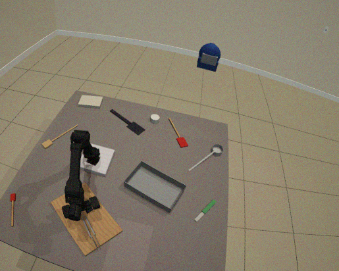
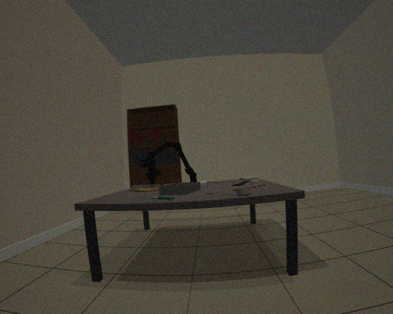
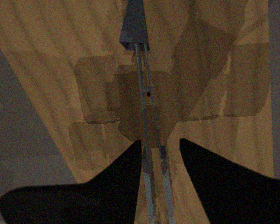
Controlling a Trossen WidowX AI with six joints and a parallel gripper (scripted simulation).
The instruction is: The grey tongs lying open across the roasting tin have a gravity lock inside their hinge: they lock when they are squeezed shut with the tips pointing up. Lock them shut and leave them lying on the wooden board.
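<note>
Now: the wooden board 40 mm below my gripper tip. Round my gripper tip: roasting tin (330 mm to the left, 290 mm ahead, 20 mm below); then red spatula (800 mm to the left, 300 mm ahead, 40 mm below); then black spatula (770 mm to the left, 70 mm behind, 40 mm below).
</note>
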